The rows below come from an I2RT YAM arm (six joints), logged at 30 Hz.
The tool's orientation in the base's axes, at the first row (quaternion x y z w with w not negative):
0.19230, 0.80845, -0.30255, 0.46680
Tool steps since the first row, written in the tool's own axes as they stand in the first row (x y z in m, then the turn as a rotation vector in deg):
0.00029, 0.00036, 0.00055, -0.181, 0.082, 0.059
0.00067, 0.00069, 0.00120, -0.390, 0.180, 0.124
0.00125, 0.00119, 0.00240, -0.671, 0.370, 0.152
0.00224, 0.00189, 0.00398, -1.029, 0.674, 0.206
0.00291, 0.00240, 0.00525, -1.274, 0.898, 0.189
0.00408, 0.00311, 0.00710, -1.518, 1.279, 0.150
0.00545, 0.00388, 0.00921, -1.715, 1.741, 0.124
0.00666, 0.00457, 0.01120, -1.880, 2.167, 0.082
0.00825, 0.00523, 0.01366, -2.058, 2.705, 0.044
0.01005, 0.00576, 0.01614, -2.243, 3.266, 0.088
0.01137, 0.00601, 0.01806, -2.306, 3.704, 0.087
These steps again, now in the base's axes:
0.00042, -0.00009, -0.00057, 0.175, 0.016, 0.110
0.00085, -0.00027, -0.00125, 0.377, 0.040, 0.237
0.00163, -0.00069, -0.00237, 0.646, 0.154, 0.412
0.00256, -0.00119, -0.00405, 1.036, 0.334, 0.609
0.00335, -0.00164, -0.00528, 1.278, 0.505, 0.760
0.00438, -0.00232, -0.00722, 1.599, 0.807, 0.869
0.00551, -0.00312, -0.00946, 1.953, 1.162, 0.908
0.00660, -0.00390, -0.01149, 2.260, 1.502, 0.935
0.00778, -0.00501, -0.01401, 2.642, 1.922, 0.938
0.00879, -0.00623, -0.01669, 3.094, 2.304, 0.909
0.00952, -0.00729, -0.01865, 3.384, 2.628, 0.829

